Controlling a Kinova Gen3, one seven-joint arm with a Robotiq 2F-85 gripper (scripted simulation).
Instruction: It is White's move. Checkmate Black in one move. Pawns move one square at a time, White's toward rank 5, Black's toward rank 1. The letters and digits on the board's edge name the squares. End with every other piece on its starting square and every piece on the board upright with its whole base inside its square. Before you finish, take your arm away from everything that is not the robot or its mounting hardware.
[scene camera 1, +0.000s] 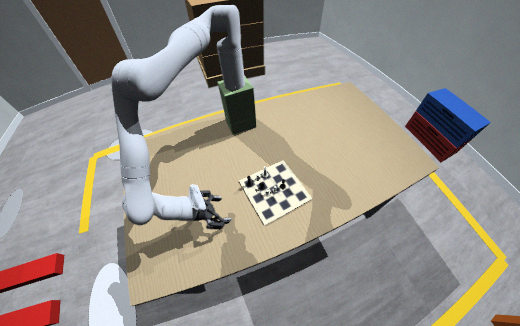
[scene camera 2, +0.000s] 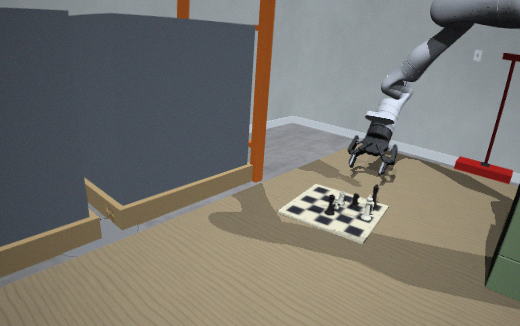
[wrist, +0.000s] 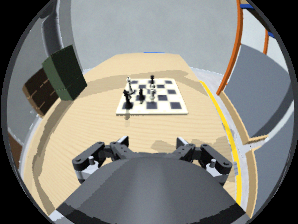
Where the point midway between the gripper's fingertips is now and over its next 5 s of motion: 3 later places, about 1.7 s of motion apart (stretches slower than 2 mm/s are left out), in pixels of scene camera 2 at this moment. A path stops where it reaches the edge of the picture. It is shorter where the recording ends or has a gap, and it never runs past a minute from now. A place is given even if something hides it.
My gripper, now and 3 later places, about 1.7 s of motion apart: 364, 170; 347, 158; 343, 157; 346, 154
